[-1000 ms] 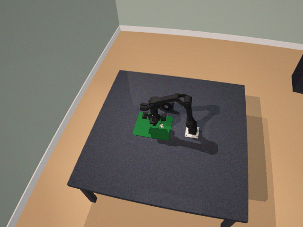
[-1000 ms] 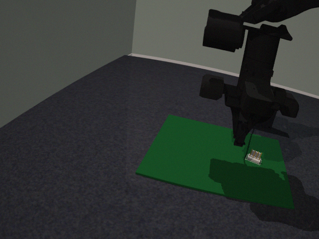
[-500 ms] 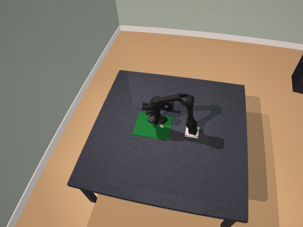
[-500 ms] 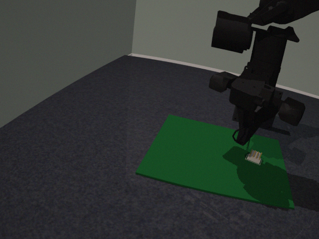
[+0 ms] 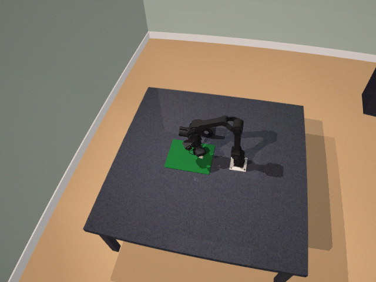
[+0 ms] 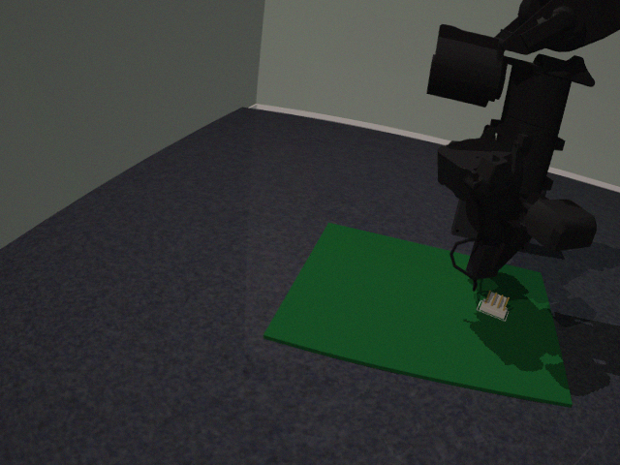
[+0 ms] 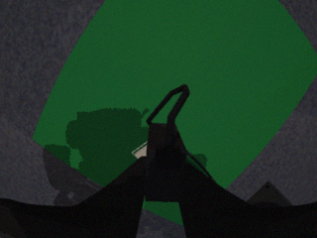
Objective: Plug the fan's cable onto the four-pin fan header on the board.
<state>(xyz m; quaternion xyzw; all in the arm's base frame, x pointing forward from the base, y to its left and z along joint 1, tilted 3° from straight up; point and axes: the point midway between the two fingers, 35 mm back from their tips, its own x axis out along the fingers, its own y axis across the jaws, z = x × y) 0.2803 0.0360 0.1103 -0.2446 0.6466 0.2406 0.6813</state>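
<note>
Now: the white four-pin header 7 cm below my gripper tip, 2 cm behind it and 1 cm to the right of it. From my gripper tip the other things lie so: green board (8 cm below, 5 cm ahead); black fan (19 cm to the right, 1 cm below, 1 cm behind); black plug (1 cm to the left, 1 cm ahead, 1 cm above).
</note>
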